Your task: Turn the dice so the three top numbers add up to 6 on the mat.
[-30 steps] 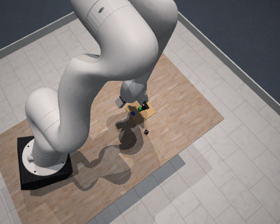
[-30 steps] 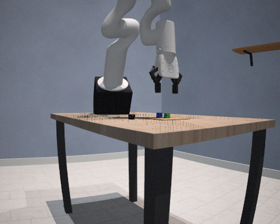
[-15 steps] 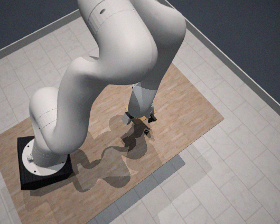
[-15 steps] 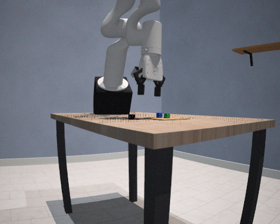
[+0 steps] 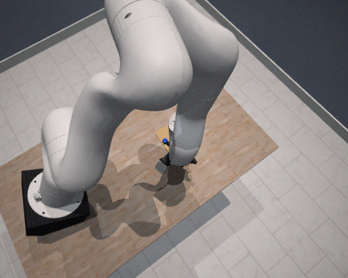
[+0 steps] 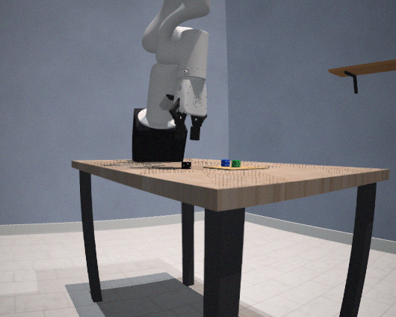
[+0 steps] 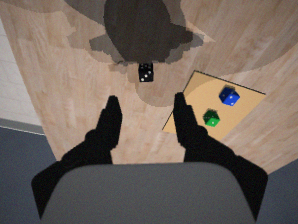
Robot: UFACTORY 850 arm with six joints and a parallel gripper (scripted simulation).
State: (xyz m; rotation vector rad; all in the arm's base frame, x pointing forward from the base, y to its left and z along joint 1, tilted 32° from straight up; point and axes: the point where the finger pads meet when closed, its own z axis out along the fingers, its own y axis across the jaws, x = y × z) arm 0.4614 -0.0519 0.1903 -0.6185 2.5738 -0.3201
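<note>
Now: the black die 9 cm below my hand. Also, from my hand: blue die: 13 cm to the left, 9 cm below, 2 cm behind; tan mat: 14 cm to the left, 10 cm below, 3 cm ahead; green die: 14 cm to the left, 9 cm below, 3 cm ahead.
</note>
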